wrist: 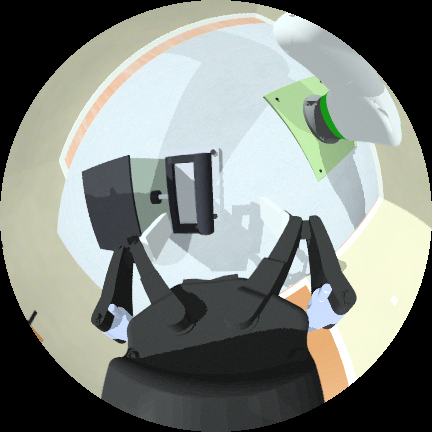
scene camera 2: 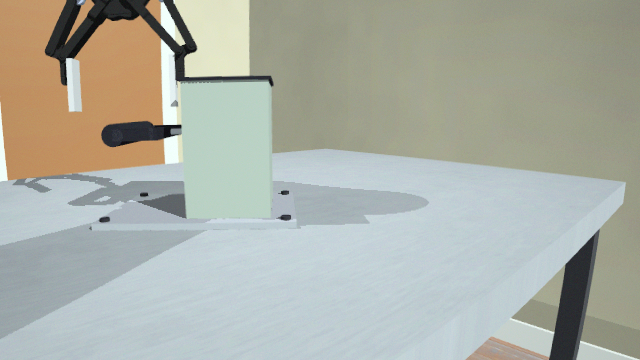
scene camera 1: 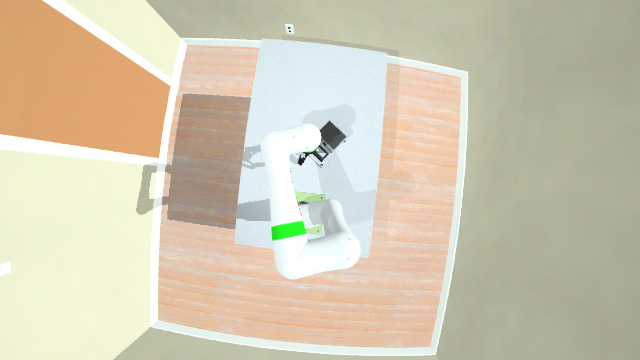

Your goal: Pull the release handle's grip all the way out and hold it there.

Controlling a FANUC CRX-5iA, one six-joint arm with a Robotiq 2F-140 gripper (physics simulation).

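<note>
The release handle's dark grip [scene camera 2: 127,134] [wrist: 204,195] is a rectangular loop facing the side of a pale green box [scene camera 2: 227,150] with a dark lid [wrist: 112,202] [scene camera 1: 332,133]. A short light rod with a dark collar [wrist: 156,196] shows between box and loop. My gripper [scene camera 2: 124,102] [wrist: 213,214] is wide open and empty. In the scene camera 2 view its white fingertips are higher than the grip, one on the outer side, the other close to the box's face, partly hidden behind the box's edge. From above, the arm covers part of the gripper.
The box stands on a pale base plate [scene camera 2: 195,225] with dark bolts at its corners, on a light grey table [scene camera 1: 320,75] [scene camera 2: 400,240]. The white arm [scene camera 1: 280,185] [wrist: 350,85] rises from a green mounting plate [wrist: 287,100] [scene camera 1: 311,196]. A wall stands beyond the table.
</note>
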